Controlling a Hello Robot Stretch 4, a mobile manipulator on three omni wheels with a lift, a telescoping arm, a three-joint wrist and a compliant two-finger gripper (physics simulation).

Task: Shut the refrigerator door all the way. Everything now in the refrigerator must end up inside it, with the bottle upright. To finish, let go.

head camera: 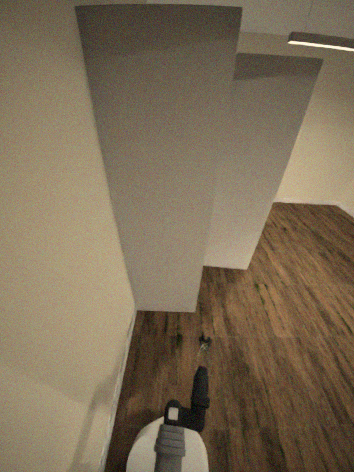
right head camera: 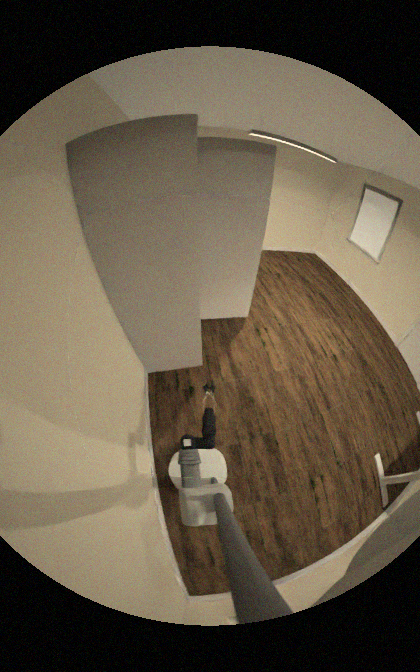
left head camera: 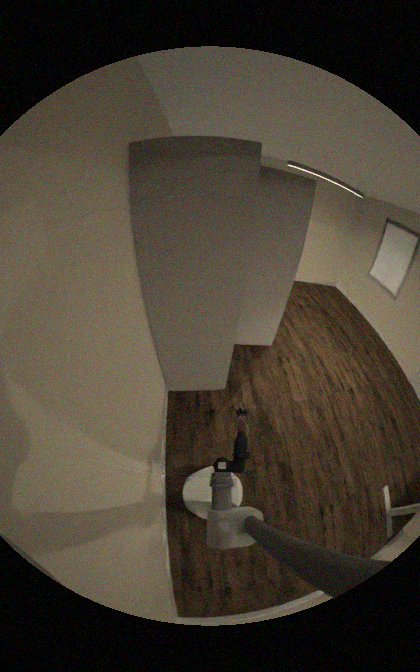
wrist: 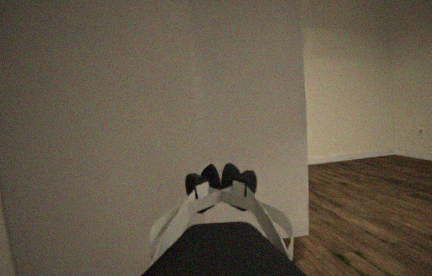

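The refrigerator shows its tall, plain grey side, standing against the left wall. Its door sticks out to the right at the far side, standing open. In the wrist view, plain grey surface fills the left and middle; I cannot clearly tell body from door there. My gripper is shut with nothing between its fingertips. It is on the near side of the refrigerator, close to its front corner and apart from the door. The refrigerator's contents and the bottle are hidden.
The beige wall runs close along the left of the arm. Wooden floor stretches to the right. Part of a white frame stands at the lower right.
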